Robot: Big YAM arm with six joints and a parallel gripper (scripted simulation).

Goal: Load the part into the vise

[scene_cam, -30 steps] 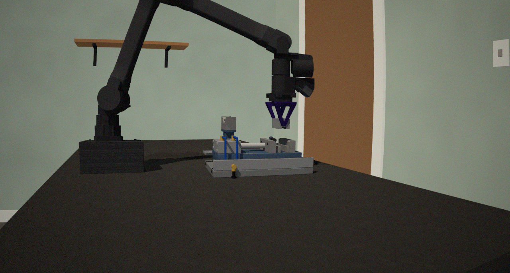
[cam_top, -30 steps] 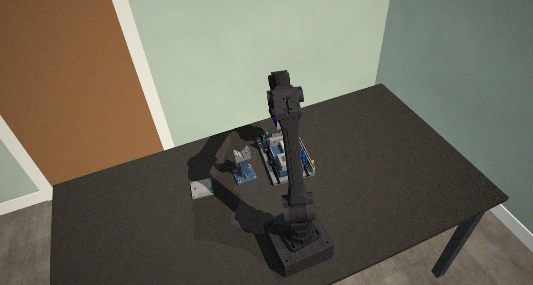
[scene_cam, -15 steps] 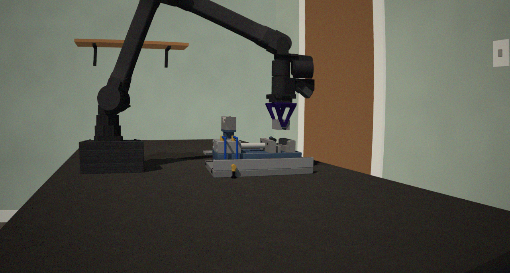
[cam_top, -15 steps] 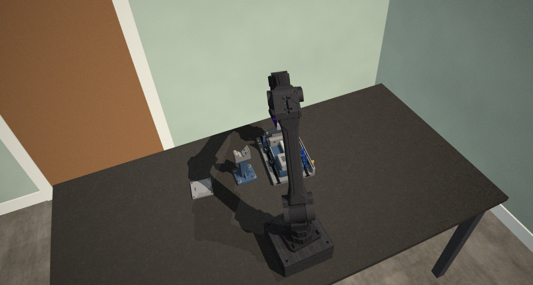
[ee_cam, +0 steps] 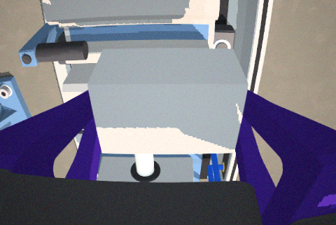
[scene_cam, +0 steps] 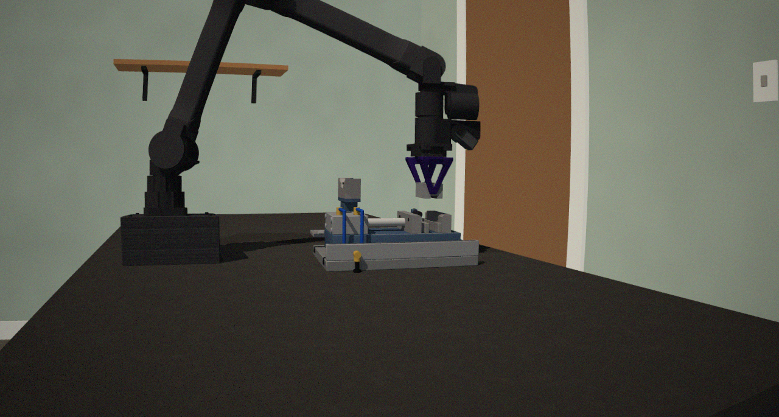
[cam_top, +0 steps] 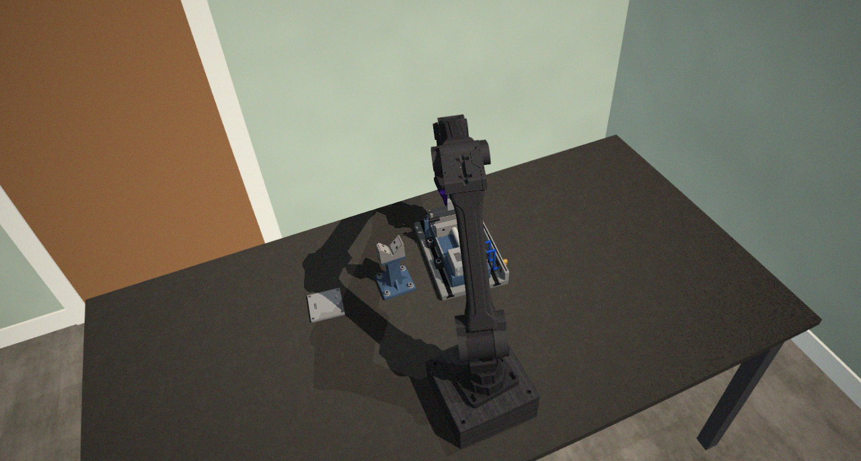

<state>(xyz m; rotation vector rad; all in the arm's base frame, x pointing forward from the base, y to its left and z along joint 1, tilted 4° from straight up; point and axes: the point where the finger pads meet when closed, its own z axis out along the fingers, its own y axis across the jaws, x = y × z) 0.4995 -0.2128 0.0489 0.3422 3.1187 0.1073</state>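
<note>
Now: hand 1 cm above the part. The rest, counted from my hand: grey infeed plate: 5 cm behind, 44 cm to the left, 14 cm below.
</note>
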